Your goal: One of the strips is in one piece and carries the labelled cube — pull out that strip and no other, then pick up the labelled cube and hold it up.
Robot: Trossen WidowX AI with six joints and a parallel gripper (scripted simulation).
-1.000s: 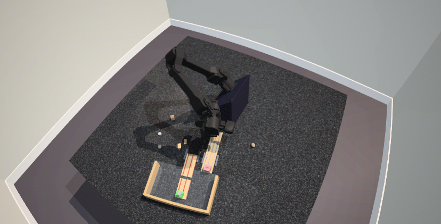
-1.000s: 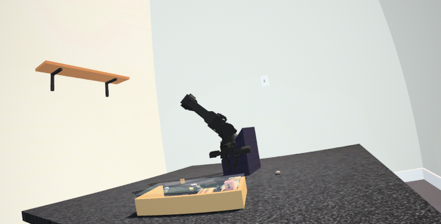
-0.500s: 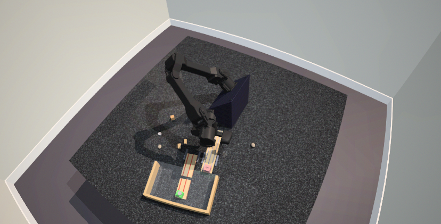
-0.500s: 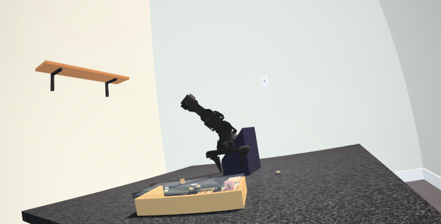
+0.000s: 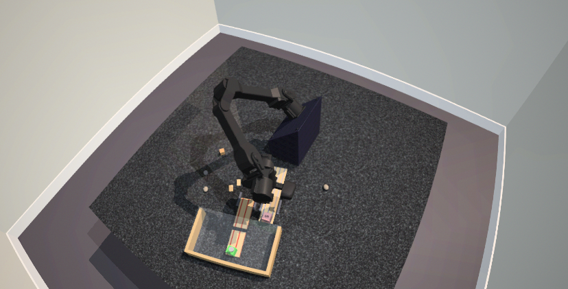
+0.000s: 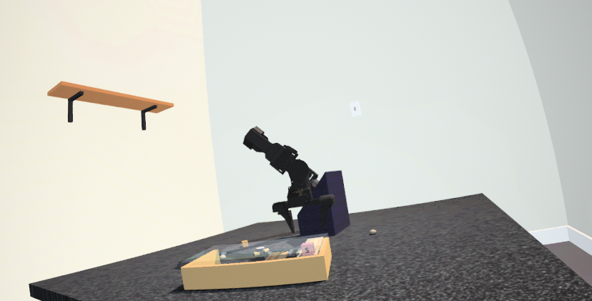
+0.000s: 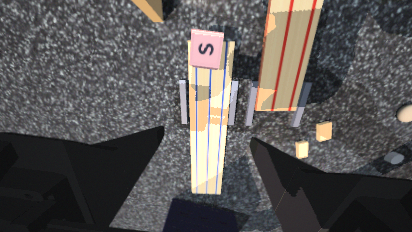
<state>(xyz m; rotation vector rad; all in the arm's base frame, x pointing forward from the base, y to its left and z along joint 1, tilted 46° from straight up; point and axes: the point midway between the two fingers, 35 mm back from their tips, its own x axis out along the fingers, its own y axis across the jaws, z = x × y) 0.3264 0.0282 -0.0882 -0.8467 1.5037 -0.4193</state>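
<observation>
The strip is 30 mm behind my gripper tip, 10 mm to the right of it and 50 mm below it.
</observation>
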